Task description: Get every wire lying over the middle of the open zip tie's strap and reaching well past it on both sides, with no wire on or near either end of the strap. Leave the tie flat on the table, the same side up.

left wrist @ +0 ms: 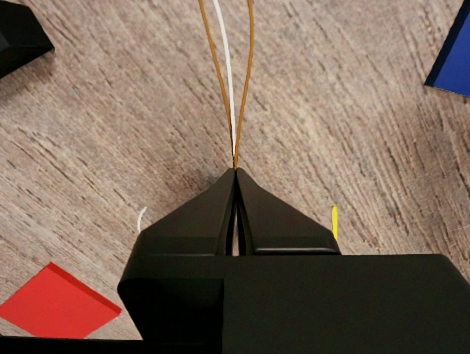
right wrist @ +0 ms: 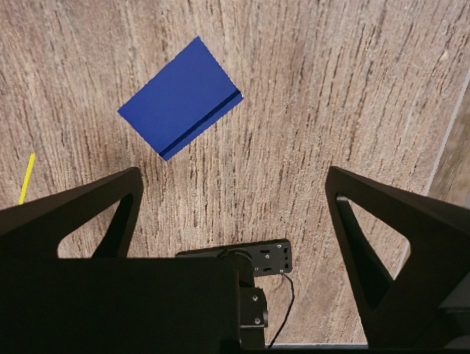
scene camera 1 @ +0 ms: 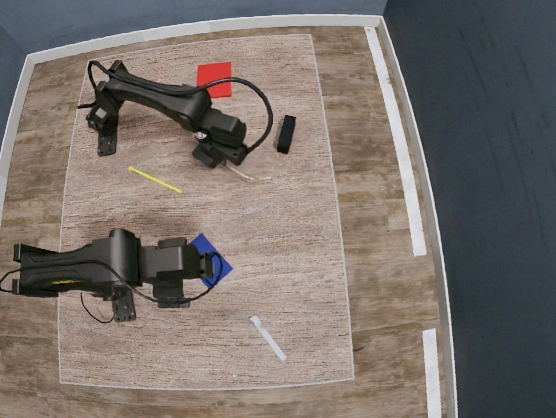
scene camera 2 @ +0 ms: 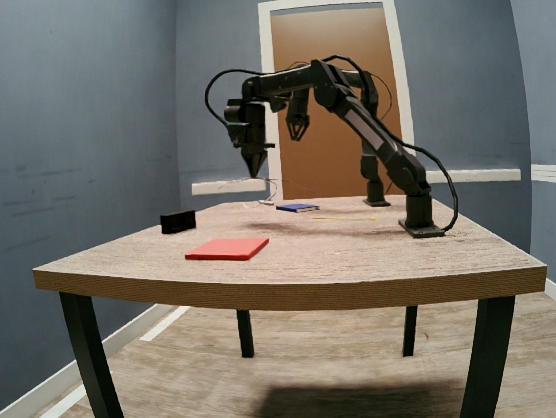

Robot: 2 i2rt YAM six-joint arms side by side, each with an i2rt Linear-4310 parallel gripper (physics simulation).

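Where they show: left gripper, between the fingertips: (left wrist: 235, 177) (scene camera 1: 223, 163) (scene camera 2: 253, 178); right gripper, between the fingertips: (right wrist: 234, 176) (scene camera 2: 295, 140); left arm's base, origin of its link: (scene camera 1: 108, 130) (scene camera 2: 419, 229); right arm's base, origin of its link: (right wrist: 234, 260) (scene camera 1: 120, 288) (scene camera 2: 376, 203).
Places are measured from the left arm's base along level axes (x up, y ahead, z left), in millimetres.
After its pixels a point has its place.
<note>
The yellow zip tie (scene camera 1: 155, 180) @(z -225, x 3, y 176 mm) (scene camera 2: 345, 218) @(z -211, x 3, y 161 mm) (left wrist: 334, 220) @(z -266, x 1, y 243 mm) (right wrist: 27, 177) @(z -254, x 2, y 225 mm) lies flat on the table, away from the wires. My left gripper (scene camera 2: 254, 175) @(z -261, x 121, y 408 mm) (left wrist: 235, 177) @(z -261, x 121, y 408 mm) is shut on the wires and holds them above the table. Two orange wires and a white wire (left wrist: 228, 62) @(z -297, x 120, y 450 mm) fan out from its fingertips; the wires (scene camera 1: 250, 178) @(z -312, x 112, y 475 mm) also show beside the arm in scene camera 1. A white wire end (left wrist: 140, 220) shows on the other side of the fingers. My right gripper (scene camera 2: 298, 136) @(z -563, x 235, y 308 mm) (right wrist: 234, 176) @(z -563, x 235, y 308 mm) is open and empty, high above the table.
A blue block (scene camera 1: 201, 243) @(z -445, x 12, y 308 mm) (scene camera 2: 297, 207) @(z -454, x 12, y 308 mm) (left wrist: 456, 67) @(z -437, x 12, y 312 mm) (right wrist: 180, 100) @(z -498, x 12, y 319 mm) lies near the right gripper. A red pad (scene camera 1: 223, 70) @(z 152, x 10, y 429 mm) (scene camera 2: 227, 249) @(z 151, x 10, y 386 mm) (left wrist: 60, 305) @(z 94, x 10, y 396 mm), a black block (scene camera 1: 286, 134) @(z -164, x 50, y 598 mm) (scene camera 2: 178, 222) @(z -127, x 26, y 593 mm) (left wrist: 22, 40) @(z -197, x 34, y 569 mm) and a white strip (scene camera 1: 268, 338) @(z -737, x 10, y 456 mm) (scene camera 2: 266, 202) @(z -706, x 10, y 449 mm) are on the table.
</note>
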